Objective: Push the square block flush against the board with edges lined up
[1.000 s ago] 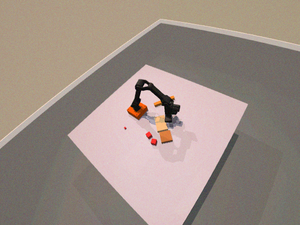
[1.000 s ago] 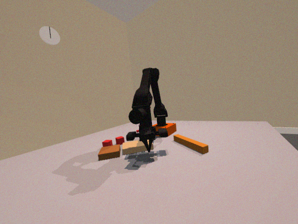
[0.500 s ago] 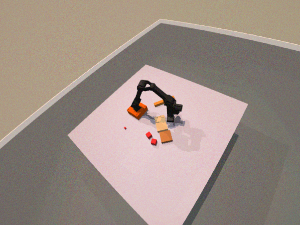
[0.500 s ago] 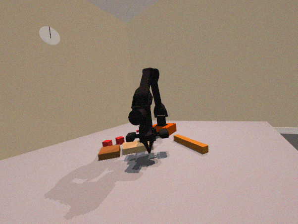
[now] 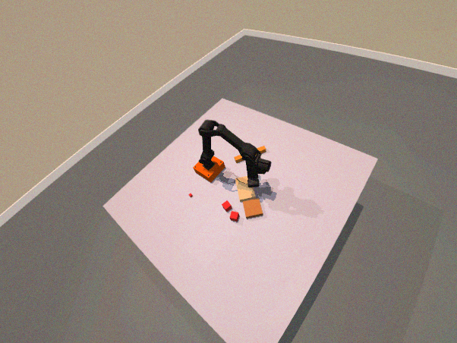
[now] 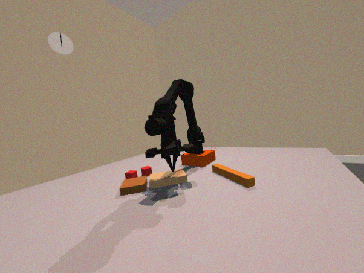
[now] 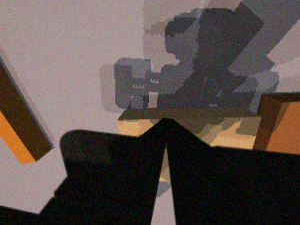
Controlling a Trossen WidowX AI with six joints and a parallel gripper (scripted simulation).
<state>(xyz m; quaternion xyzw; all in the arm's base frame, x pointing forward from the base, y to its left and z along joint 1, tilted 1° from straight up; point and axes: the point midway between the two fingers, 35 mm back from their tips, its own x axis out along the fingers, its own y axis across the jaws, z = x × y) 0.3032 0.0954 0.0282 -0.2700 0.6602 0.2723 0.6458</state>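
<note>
Right now the tan board is 6 cm to the right of my gripper tip, 4 cm below it and 2 cm behind it. The rest, counted from my gripper tip: tiny red cube: 31 cm to the right, 26 cm behind, 5 cm below; then long orange bar: 17 cm behind, 16 cm to the left, 4 cm below; then orange-brown square block: 13 cm to the right, 10 cm ahead, 4 cm below.
</note>
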